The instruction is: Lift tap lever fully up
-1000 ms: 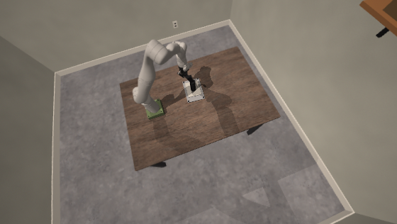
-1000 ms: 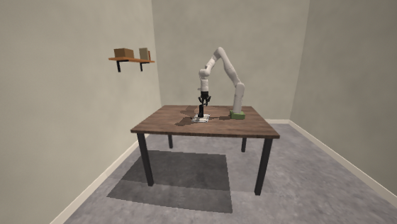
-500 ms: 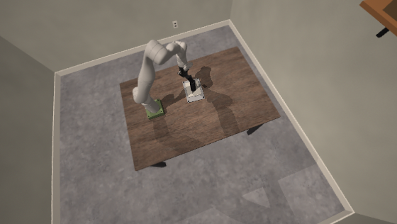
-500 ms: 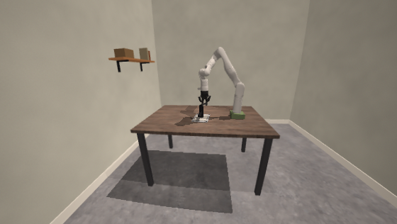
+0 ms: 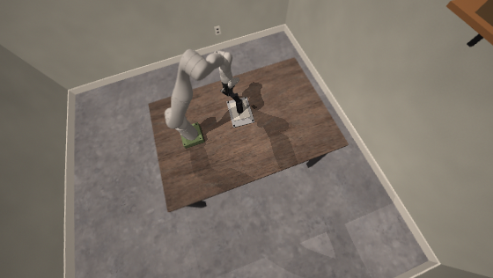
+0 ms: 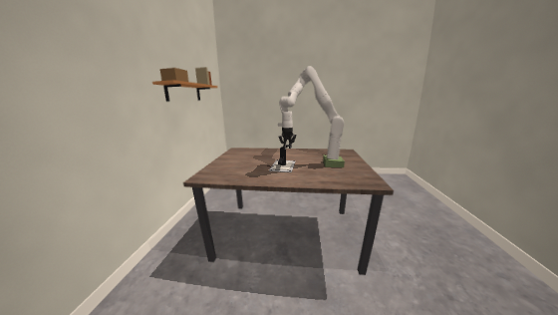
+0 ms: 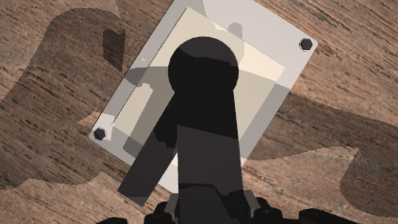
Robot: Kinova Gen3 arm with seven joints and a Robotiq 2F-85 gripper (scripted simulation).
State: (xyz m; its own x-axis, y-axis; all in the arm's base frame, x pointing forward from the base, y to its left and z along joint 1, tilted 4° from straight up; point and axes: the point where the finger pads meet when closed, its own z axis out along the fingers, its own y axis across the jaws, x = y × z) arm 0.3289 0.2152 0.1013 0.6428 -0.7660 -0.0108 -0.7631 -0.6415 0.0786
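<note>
The black lever lies 30 mm to the right of my hand, 20 mm ahead of it and 10 mm below it. Round my hand: tap 70 mm below, 40 mm to the right, 40 mm ahead.
</note>
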